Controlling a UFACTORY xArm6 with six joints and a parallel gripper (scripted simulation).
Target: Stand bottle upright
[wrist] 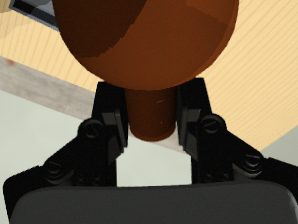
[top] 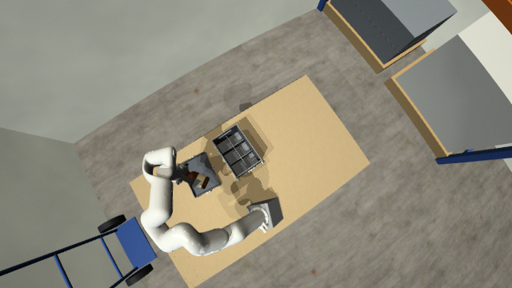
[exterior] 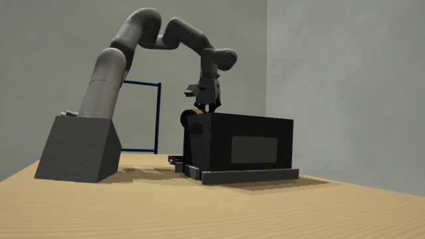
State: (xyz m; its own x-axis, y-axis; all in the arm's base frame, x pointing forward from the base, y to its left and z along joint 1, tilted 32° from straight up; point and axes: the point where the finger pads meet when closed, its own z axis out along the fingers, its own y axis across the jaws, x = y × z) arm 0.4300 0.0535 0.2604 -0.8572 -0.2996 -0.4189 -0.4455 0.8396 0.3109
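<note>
My gripper is now 5 cm past the brown bottle, 3 cm to the left of it and 1 cm above it. Round my hand: dark tray 2 cm behind, 3 cm to the right, 18 cm below; dark crate 7 cm behind, 32 cm to the right, 11 cm below.
</note>
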